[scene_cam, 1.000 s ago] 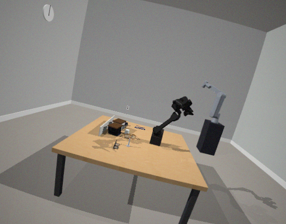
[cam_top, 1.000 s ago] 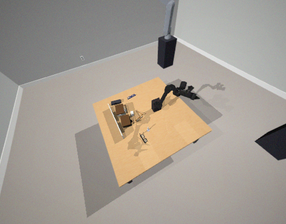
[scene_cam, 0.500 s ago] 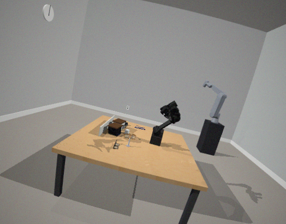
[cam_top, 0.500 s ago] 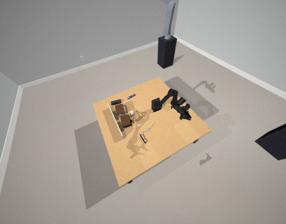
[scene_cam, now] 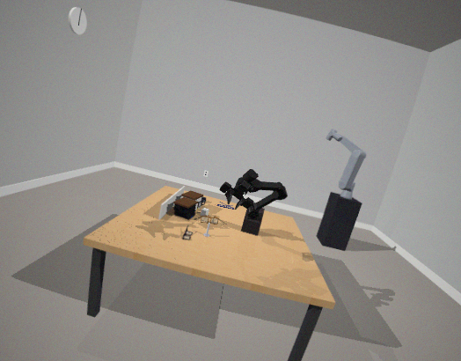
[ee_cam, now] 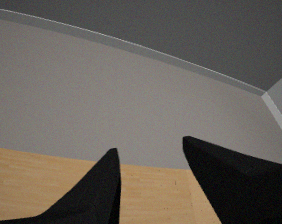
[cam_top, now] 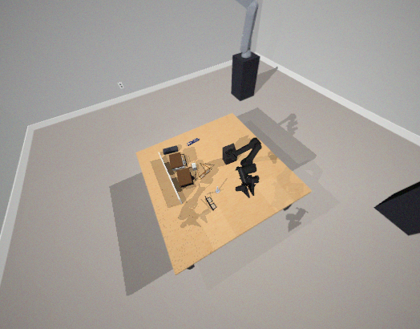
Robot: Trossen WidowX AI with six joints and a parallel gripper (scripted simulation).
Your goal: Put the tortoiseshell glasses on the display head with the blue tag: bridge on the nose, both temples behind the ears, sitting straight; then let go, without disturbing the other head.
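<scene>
Now: the small grey stand 29 cm to the right of my gripper tip, 29 cm below it and 11 cm ahead of it. Round my gripper tip: dark case (99 cm to the right, 33 cm ahead, 30 cm below); then white back panel (64 cm to the right, 45 cm ahead, 26 cm below); then white block (64 cm to the right, 29 cm below, 19 cm ahead).
</scene>
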